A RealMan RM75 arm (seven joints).
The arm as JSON. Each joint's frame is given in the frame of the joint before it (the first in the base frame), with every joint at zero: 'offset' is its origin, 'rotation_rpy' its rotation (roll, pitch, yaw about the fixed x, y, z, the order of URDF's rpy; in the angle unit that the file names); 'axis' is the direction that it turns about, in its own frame. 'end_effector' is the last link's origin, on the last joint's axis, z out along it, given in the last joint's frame.
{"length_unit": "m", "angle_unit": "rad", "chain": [
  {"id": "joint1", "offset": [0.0, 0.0, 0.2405], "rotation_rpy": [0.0, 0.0, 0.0], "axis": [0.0, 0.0, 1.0]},
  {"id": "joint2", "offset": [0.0, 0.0, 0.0], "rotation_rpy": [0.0, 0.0, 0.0], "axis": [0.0, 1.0, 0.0]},
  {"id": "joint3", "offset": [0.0, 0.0, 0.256], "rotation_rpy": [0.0, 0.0, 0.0], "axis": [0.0, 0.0, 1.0]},
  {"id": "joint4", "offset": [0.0, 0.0, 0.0], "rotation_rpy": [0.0, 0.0, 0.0], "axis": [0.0, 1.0, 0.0]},
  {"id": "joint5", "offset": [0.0, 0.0, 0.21], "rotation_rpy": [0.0, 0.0, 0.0], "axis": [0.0, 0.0, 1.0]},
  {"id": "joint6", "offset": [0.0, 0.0, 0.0], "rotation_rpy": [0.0, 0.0, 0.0], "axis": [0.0, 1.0, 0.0]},
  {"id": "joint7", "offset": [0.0, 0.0, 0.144], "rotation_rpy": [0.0, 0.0, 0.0], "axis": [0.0, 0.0, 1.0]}
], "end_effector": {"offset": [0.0, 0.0, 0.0], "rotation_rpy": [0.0, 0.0, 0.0]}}
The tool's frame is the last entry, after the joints.
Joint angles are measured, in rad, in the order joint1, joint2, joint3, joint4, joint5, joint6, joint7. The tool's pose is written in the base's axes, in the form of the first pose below.
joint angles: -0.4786 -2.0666 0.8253 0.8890 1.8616 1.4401 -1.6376
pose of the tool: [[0.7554 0.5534 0.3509 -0.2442], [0.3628 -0.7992 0.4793 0.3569], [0.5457 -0.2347 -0.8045 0.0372], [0 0 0 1]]
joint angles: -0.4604 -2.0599 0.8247 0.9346 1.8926 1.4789 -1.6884
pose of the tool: [[0.7587 0.5623 0.3288 -0.2469], [0.3915 -0.7971 0.4598 0.3506], [0.5206 -0.2201 -0.8249 0.0440], [0 0 0 1]]
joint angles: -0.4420 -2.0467 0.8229 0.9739 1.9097 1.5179 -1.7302
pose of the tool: [[0.7605 0.5702 0.3108 -0.2502], [0.4133 -0.7941 0.4456 0.3446], [0.5009 -0.2104 -0.8395 0.0532], [0 0 0 1]]
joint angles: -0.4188 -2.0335 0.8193 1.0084 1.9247 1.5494 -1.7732
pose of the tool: [[0.7544 0.5900 0.2877 -0.2561], [0.4434 -0.7812 0.4395 0.3378], [0.4841 -0.2040 -0.8509 0.0623], [0 0 0 1]]
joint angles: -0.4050 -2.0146 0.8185 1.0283 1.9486 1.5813 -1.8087
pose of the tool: [[0.7536 0.6051 0.2567 -0.2623], [0.4756 -0.7716 0.4225 0.3320], [0.4537 -0.1963 -0.8692 0.0698], [0 0 0 1]]
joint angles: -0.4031 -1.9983 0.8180 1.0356 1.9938 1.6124 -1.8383
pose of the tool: [[0.7562 0.6183 0.2141 -0.2685], [0.5134 -0.7636 0.3915 0.3273], [0.4055 -0.1862 -0.8949 0.0735], [0 0 0 1]]
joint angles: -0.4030 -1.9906 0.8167 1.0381 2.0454 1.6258 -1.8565
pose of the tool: [[0.7570 0.6319 0.1663 -0.2754], [0.5465 -0.7518 0.3690 0.3241], [0.3582 -0.1884 -0.9145 0.0741], [0 0 0 1]]
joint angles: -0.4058 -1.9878 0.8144 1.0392 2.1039 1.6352 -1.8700
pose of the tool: [[0.7567 0.6435 0.1157 -0.2821], [0.5769 -0.7404 0.3448 0.3213], [0.3076 -0.1942 -0.9315 0.0732], [0 0 0 1]]
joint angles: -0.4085 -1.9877 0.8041 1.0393 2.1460 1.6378 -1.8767
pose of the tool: [[0.7527 0.6534 0.0812 -0.2873], [0.5963 -0.7288 0.3365 0.3200], [0.2791 -0.2049 -0.9382 0.0735], [0 0 0 1]]
